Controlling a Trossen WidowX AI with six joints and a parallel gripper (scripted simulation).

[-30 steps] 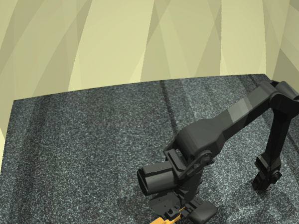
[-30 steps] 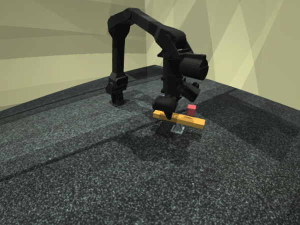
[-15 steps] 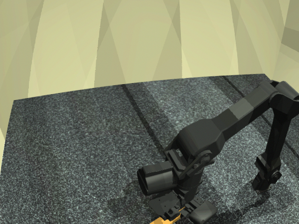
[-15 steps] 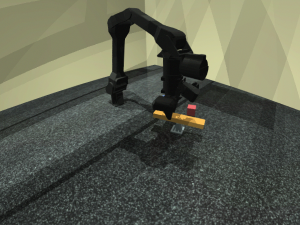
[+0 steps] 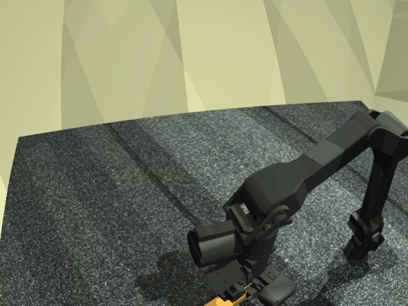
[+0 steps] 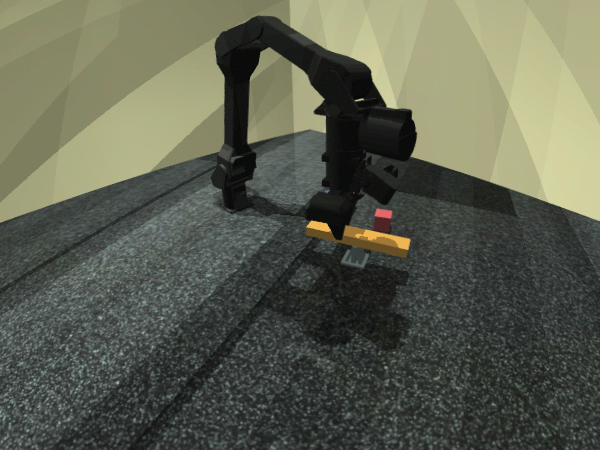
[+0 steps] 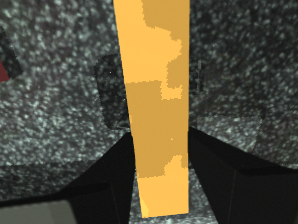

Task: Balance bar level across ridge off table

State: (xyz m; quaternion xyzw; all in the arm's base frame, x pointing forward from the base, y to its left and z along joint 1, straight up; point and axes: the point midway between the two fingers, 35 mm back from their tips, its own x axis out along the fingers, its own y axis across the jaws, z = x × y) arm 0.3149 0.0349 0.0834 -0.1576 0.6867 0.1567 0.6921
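Now: gripper tip 30 mm short of the orange bar and 10 mm to the right of it. The rest, counted from my gripper tip: blue block (160 mm to the left, 160 mm behind, 40 mm below); red cube (140 mm to the left, 30 mm below, 10 mm behind).
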